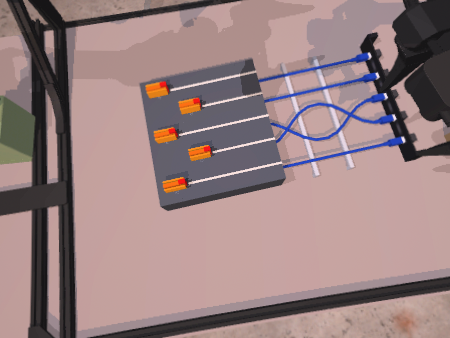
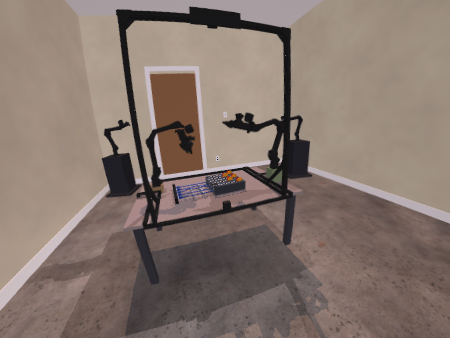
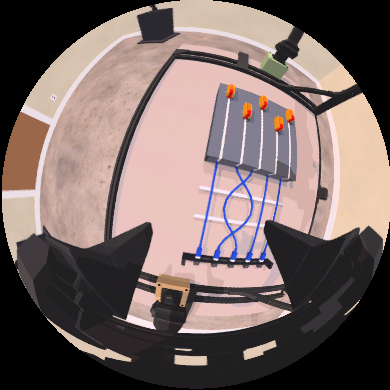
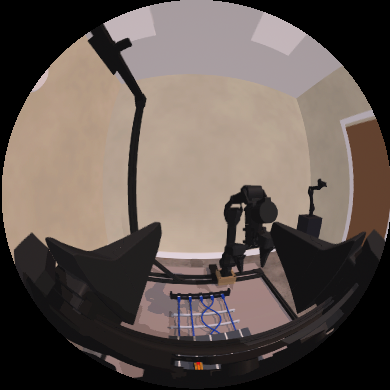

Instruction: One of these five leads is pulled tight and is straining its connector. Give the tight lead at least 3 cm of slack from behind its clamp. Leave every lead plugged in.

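Pixels of known places: left gripper, fingertip midpoint: [image 1: 400,121] [image 2: 189,153] [image 3: 209,227] [image 4: 251,269]; right gripper, fingertip midpoint: [image 2: 223,122] [image 4: 219,229]; left arm's base, origin of the base link: [image 2: 156,185] [image 3: 170,295] [image 4: 225,272]; right arm's base, origin of the base link: [image 2: 274,167] [image 3: 278,59].
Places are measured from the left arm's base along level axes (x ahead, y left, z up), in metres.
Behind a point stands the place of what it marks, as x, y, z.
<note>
Five blue leads run from the grey block [image 1: 220,187] @[0.550, -0.025, 0.014] [image 3: 214,135] @[0.474, -0.026, 0.014] to blue plugs in the black connector bar [image 1: 409,151] @[0.150, -0.026, -0.025] [image 3: 207,259] @[0.149, -0.083, -0.024]. Two middle leads cross each other in curves. The top lead [image 1: 310,69] @[0.294, -0.260, -0.026], second lead [image 1: 320,89] @[0.286, -0.206, -0.026] and bottom lead [image 1: 340,154] @[0.288, -0.050, -0.026] look straight; which is tight I cannot tell. White lines cross the block to five orange clamps with red ends, including the top clamp [image 1: 157,90] @[0.636, -0.248, 0.036] and bottom clamp [image 1: 174,184] @[0.634, -0.044, 0.037]. My left gripper [image 2: 188,151] @[0.308, -0.014, 0.233] [image 3: 209,227] @[0.308, -0.014, 0.233] is open and empty, above the bar. My right gripper [image 2: 224,123] @[0.555, -0.199, 0.471] [image 4: 219,228] @[0.555, -0.199, 0.471] is open and empty, high above the table.
Two pale rods [image 1: 299,117] @[0.347, -0.153, -0.031] [image 1: 334,112] @[0.270, -0.147, -0.031] lie under the leads between block and bar. A black frame [image 1: 250,310] @[0.542, 0.209, -0.033] borders the table. A green block [image 1: 15,132] @[0.935, -0.223, 0.025] [image 3: 274,66] @[0.935, -0.230, 0.029] stands at the right arm's base. The left arm's tan mount [image 3: 173,284] @[0.049, -0.002, -0.006] is beyond the bar.
</note>
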